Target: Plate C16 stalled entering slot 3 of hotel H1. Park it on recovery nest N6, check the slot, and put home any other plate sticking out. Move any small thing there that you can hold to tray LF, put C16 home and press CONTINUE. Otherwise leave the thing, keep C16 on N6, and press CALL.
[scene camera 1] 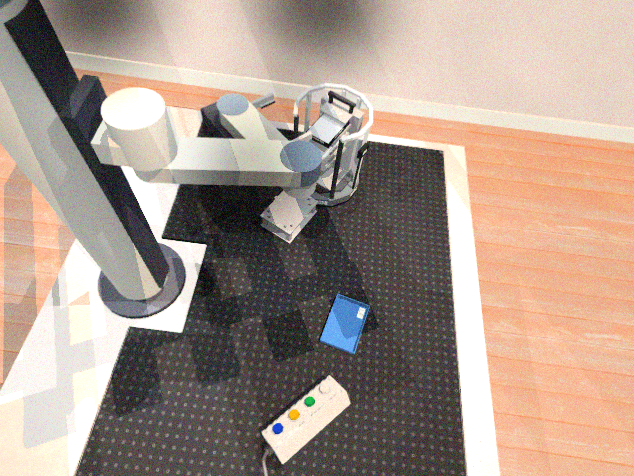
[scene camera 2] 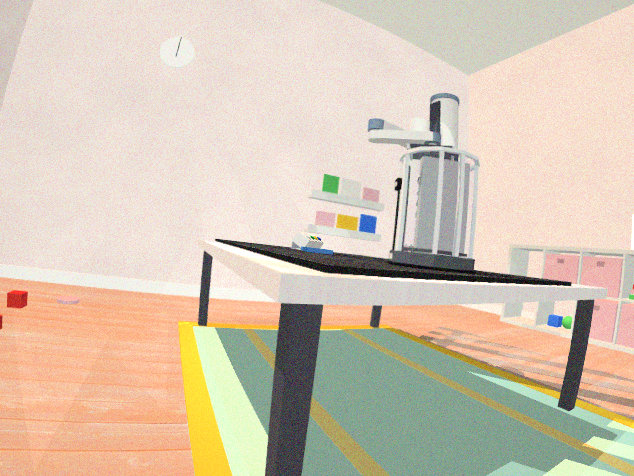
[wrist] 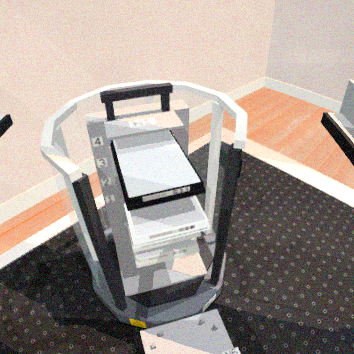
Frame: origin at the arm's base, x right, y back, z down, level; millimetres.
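Seen in the pictures: gripper, fingertip midpoint: (scene camera 1: 291, 115) (wrist: 161, 94); arm's base, link origin: (scene camera 1: 143, 279).
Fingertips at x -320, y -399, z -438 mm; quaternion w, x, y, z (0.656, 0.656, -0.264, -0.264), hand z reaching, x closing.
Pixels of each thing's middle, then the offset from my fingertips to it. "spot": a spot on its surface instead.
- Hotel H1, body centre: (wrist: 153, 206) (scene camera 2: 435, 209) (scene camera 1: 329, 146) dx -155, dy -111, dz +255 mm
- black-edged plate with a pale lid, body centre: (wrist: 151, 162) (scene camera 1: 327, 127) dx -133, dy -97, dz +154 mm
- white plate C16, body centre: (wrist: 157, 195) (scene camera 1: 322, 140) dx -114, dy -87, dz +189 mm
- Nest N6, body centre: (scene camera 1: 289, 212) dx +34, dy -9, dz +391 mm
- Blue tray LF, body centre: (scene camera 1: 345, 323) (scene camera 2: 316, 250) dx +384, dy -225, dz +417 mm
- button box, body centre: (scene camera 1: 307, 417) (scene camera 2: 309, 242) dx +658, dy -142, dz +384 mm
- cage's top ring, surface spot: (wrist: 220, 95) (scene camera 2: 406, 151) spot: dx -127, dy -218, dz +103 mm
Hotel H1 (scene camera 1: 334, 108) (scene camera 2: 444, 204) (wrist: 120, 131) stands inside a round white-railed cage. A black-edged plate with a pale lid (scene camera 1: 330, 127) (wrist: 155, 165) is the uppermost plate. Below it is white plate C16 (wrist: 167, 220), its label blurred; more pale plates lie lower. The slot 3 interior is hidden. My gripper (wrist: 161, 94) is open and empty, its fingers at the left and right edges of the wrist view, facing the hotel from outside the cage. Nest N6 (scene camera 1: 288, 211) (wrist: 187, 330) bears pins and no plate. Blue tray LF (scene camera 1: 340, 327) (scene camera 2: 316, 250) holds no thing except a white label.
The button box (scene camera 1: 307, 422) (scene camera 2: 307, 241) has blue (scene camera 1: 277, 428), yellow (scene camera 1: 293, 414), green (scene camera 1: 309, 401) and white (scene camera 1: 325, 388) buttons. The cage's top ring (scene camera 1: 369, 110) (scene camera 2: 409, 152) (wrist: 220, 95) and posts (wrist: 227, 210) surround the hotel. The arm's column (scene camera 1: 110, 225) (scene camera 2: 449, 120) stands at the left in scene camera 1.
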